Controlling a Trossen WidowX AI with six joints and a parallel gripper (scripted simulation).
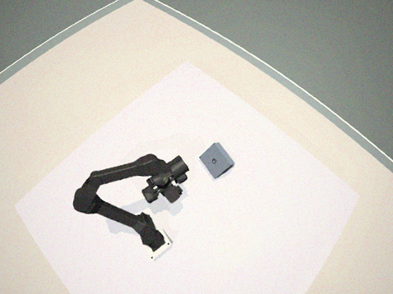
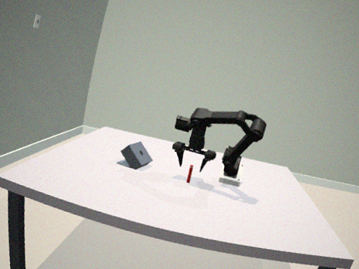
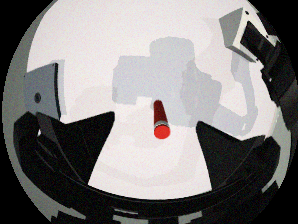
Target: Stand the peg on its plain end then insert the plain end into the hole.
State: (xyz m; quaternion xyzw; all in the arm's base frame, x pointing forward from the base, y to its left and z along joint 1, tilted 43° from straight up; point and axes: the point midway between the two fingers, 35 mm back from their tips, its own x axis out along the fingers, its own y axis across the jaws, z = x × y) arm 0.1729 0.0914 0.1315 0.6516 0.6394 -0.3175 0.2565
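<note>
The red peg lies right at my gripper tip. The rest, counted from my gripper tip: grey sloped panel (260 mm ahead, 40 mm to the right, 20 mm below).
</note>
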